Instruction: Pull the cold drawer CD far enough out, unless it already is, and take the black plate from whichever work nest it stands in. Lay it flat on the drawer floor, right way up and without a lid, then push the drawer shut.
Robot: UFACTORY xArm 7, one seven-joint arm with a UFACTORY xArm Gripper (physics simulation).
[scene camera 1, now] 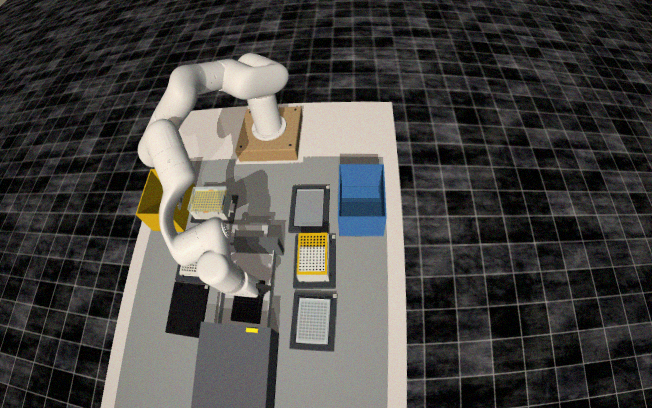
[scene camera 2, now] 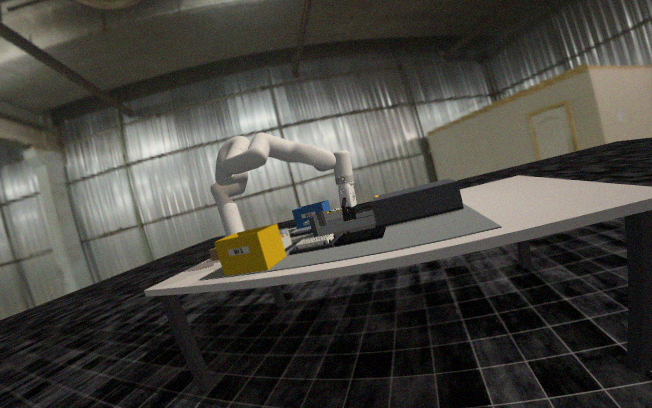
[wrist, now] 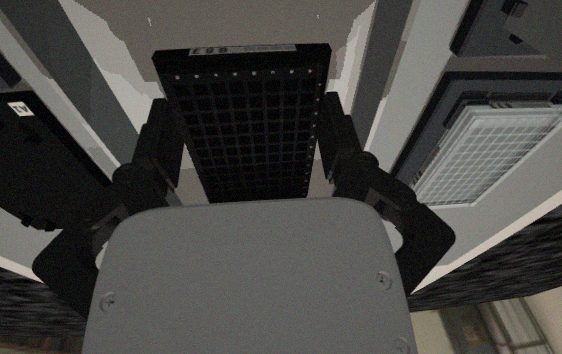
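Where they show: gripper, between the fingertips: point(wrist: 249, 113); arm's base, origin of its link: point(scene camera 1: 269, 127).
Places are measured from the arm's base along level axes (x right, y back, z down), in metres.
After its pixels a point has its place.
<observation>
The gripper point(scene camera 1: 252, 296) @(x -0.064, y -0.577, z 0.026 m) point(scene camera 2: 348, 210) @(x -0.064, y -0.577, z 0.026 m) point(wrist: 247, 107) @(x -0.064, y -0.577, z 0.026 m) is shut on the black plate point(scene camera 1: 246, 310) @(x -0.071, y -0.638, z 0.024 m) point(wrist: 250, 125) @(x -0.065, y -0.582, z 0.022 m), one finger on each long side. The plate is well side up, without a lid, and looks close to level, perhaps slightly tilted. It is inside the outline of the pulled-out drawer, near the cabinet point(scene camera 1: 235, 365) @(x -0.095, y -0.798, z -0.047 m) point(scene camera 2: 420, 202) @(x 0.006, y -0.879, z -0.003 m). Whether its underside touches the drawer floor point(scene camera 1: 252, 265) @(x -0.055, y -0.498, z 0.037 m) point(wrist: 240, 22) @(x -0.061, y -0.533, z 0.037 m) cannot be told. The drawer front point(scene camera 1: 257, 244) @(x -0.079, y -0.456, z -0.032 m) stands away from the cabinet. In scene camera 2 the drawer's side wall hides the plate.
A black nest point(scene camera 1: 187, 309) @(x 0.122, y -0.668, z 0.043 m) point(wrist: 45, 165) @(x 0.097, y -0.641, z 0.043 m) lies left of the drawer. Right of it are a nest with a pale plate point(scene camera 1: 313, 321) @(x -0.261, y -0.637, z 0.032 m) point(wrist: 485, 155) @(x -0.256, y -0.616, z 0.031 m), a yellow-and-white rack point(scene camera 1: 312, 256) @(x -0.237, y -0.468, z -0.022 m) and another nest point(scene camera 1: 294, 210) @(x -0.151, y -0.303, z 0.035 m). A blue bin point(scene camera 1: 362, 225) @(x -0.362, y -0.358, z -0.018 m) and yellow bin point(scene camera 1: 150, 220) @(x 0.313, y -0.423, z -0.025 m) point(scene camera 2: 250, 252) @(x 0.355, y -0.383, z -0.009 m) stand at the sides.
</observation>
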